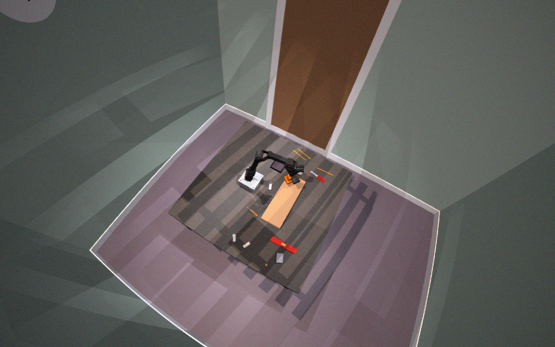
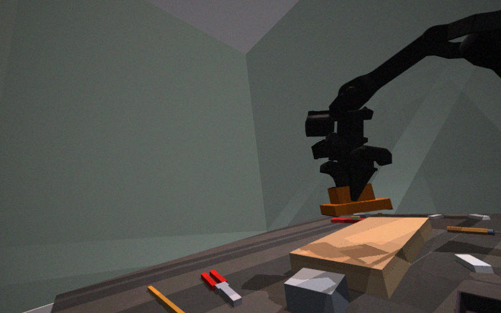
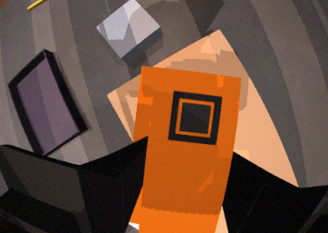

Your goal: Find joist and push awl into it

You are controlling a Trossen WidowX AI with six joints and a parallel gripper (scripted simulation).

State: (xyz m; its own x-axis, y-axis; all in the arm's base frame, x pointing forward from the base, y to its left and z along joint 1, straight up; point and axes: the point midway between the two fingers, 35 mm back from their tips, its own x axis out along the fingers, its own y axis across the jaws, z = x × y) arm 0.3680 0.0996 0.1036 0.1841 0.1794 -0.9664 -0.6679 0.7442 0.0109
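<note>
Now: gripper tip 170 mm past the dark tray, 180 mm to the right of it and 130 mm above it. From my gripper tip the other things lie so: grey block: 40 mm ahead, 160 mm to the left, 120 mm below; then orange stud finder: 20 mm above; then square indicator: 20 mm ahead, 10 mm to the left, 30 mm above.
</note>
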